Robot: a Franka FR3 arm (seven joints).
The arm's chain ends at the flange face. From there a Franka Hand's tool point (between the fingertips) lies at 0.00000 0.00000 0.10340 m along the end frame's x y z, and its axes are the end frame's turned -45 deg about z.
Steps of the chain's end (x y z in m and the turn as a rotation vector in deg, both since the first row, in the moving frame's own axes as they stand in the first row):
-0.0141 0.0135 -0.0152 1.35 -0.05 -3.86
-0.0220 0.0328 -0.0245 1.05 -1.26 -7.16
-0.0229 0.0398 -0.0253 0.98 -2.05 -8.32
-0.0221 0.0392 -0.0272 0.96 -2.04 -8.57
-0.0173 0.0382 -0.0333 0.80 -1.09 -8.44
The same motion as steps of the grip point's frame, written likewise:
-0.0179 -0.0023 -0.0152 0.99 0.92 -3.86
-0.0392 0.0047 -0.0245 1.63 -0.15 -7.16
-0.0460 0.0082 -0.0254 2.14 -0.76 -8.32
-0.0450 0.0084 -0.0273 2.12 -0.76 -8.57
-0.0398 0.0124 -0.0333 1.34 -0.21 -8.44

